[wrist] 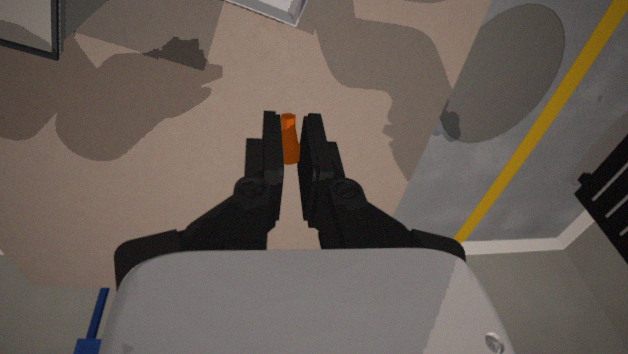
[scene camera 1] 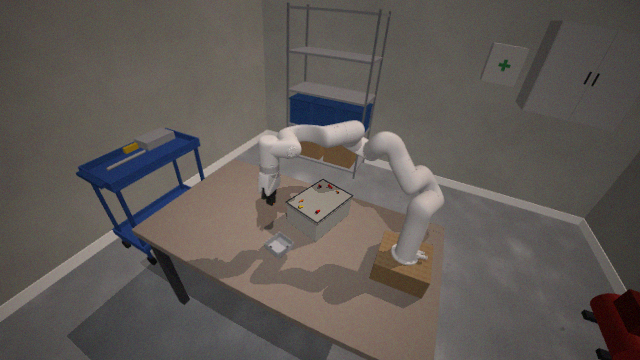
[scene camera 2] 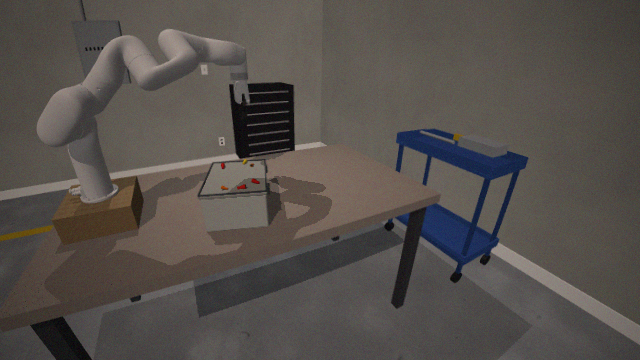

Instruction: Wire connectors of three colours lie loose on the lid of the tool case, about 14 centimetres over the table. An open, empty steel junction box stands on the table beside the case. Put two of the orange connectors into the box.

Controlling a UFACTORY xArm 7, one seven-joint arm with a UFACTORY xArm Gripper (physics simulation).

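Frame: origin at the arm's base, x ahead, y left, z up, level; millimetres.
Where they show: gripper, fingertip midpoint: (wrist: 288, 137) (scene camera 1: 271, 203) (scene camera 2: 243, 119); arm's base at its link origin: (scene camera 1: 404, 254) (scene camera 2: 100, 194).
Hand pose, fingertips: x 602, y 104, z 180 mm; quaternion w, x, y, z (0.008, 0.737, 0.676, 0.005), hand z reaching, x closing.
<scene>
Each offset is from my fingertips to the top centre of the thing.
My gripper (scene camera 1: 270, 202) (scene camera 2: 243, 102) (wrist: 288, 137) is shut on an orange connector {dy -1, dx -2, dz +10 mm} (wrist: 290, 142), held upright between the fingertips. It hangs above the table, past the case's side and away from the junction box. The open steel junction box {dy -8, dx -25, dz -247 mm} (scene camera 1: 286, 250) (wrist: 298, 12) stands on the table; a dark spot shows inside, and no connector can be made out there. In the wrist view part of it shows at the top edge. On the tool case {dy -286, dx -130, dz -141 mm} (scene camera 1: 332, 222) (scene camera 2: 237, 212) lie two orange connectors {dy -223, dx -50, dz -133 mm} (scene camera 1: 301, 201) {dy -375, dx -202, dz -133 mm} (scene camera 1: 337, 192) (scene camera 2: 224, 188) (scene camera 2: 252, 165), a yellow one {dy -178, dx -67, dz -130 mm} (scene camera 1: 300, 207) (scene camera 2: 245, 162) and several red ones {dy -181, dx -158, dz -129 mm} (scene camera 1: 317, 211) {dy -402, dx -152, dz -129 mm} (scene camera 2: 242, 186).
The case stands between the gripper and the arm's wooden base block (scene camera 1: 400, 280) (scene camera 2: 97, 225). The case lid's corner shows at the wrist view's upper left. A blue cart (scene camera 1: 155, 157) (scene camera 2: 507, 167) stands beyond the table's end. A shelf rack (scene camera 1: 288, 65) stands behind the table.
</scene>
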